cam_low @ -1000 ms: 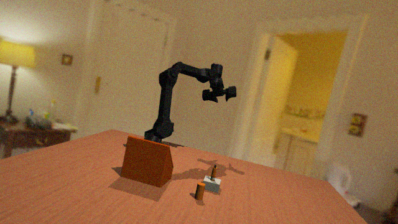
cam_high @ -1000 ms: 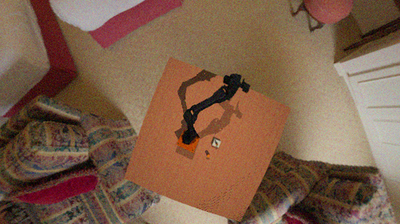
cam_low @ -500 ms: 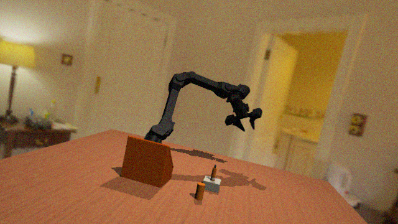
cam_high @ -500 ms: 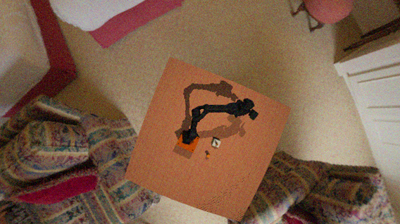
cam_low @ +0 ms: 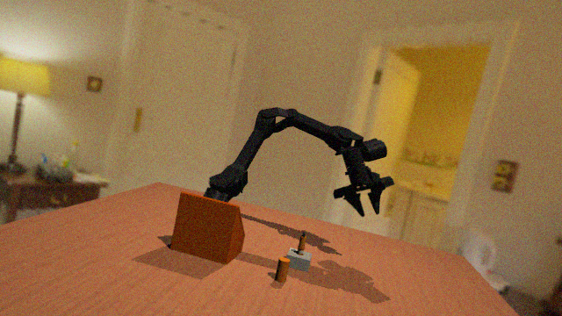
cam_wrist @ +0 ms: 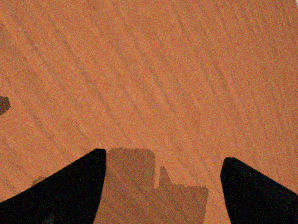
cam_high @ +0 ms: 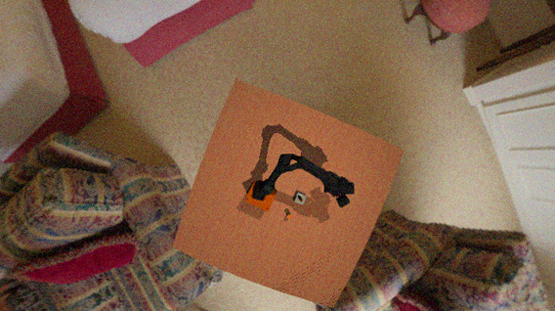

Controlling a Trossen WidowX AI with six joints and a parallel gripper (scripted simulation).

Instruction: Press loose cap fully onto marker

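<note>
My gripper tip is now 260 mm to the left of the orange cap, 220 mm past it and 130 mm above it. Round my gripper tip: grey holder block: 180 mm behind, 140 mm below, 130 mm to the right.
</note>
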